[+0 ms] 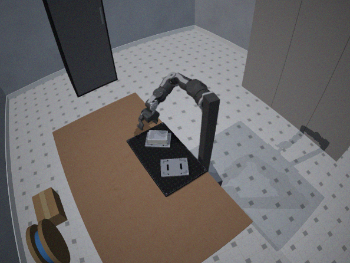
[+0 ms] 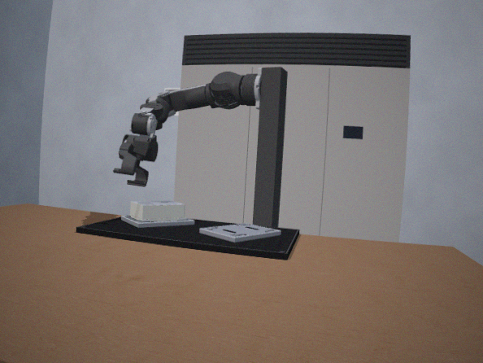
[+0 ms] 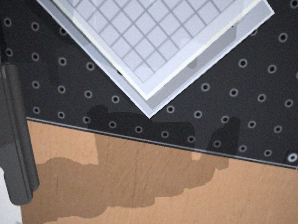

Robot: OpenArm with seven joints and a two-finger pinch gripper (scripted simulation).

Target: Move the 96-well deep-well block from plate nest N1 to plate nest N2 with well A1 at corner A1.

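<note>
The white deep-well block is 80 mm below my hand, 60 mm to the left of it and 50 mm behind it. The rest, counted from my hand: nest 100 mm below, 60 mm to the left, 50 mm behind.
</note>
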